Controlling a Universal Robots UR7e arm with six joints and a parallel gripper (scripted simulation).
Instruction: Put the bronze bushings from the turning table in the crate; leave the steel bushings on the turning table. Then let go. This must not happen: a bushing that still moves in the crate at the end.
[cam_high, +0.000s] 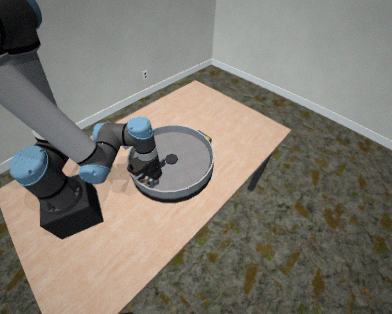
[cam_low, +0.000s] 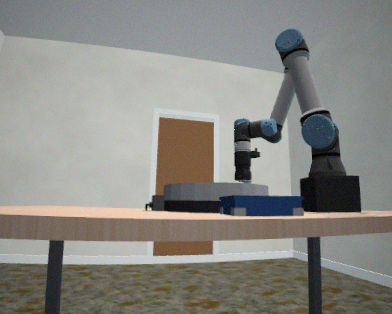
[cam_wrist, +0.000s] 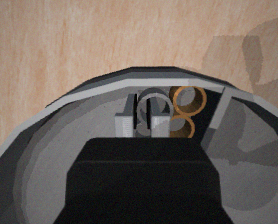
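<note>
My hand is 18 cm short of the grey turning table, 4 cm to the right of it and 4 cm above it. From my hand the other things lie so: blue crate: 38 cm to the left, 21 cm ahead, 7 cm below.
</note>
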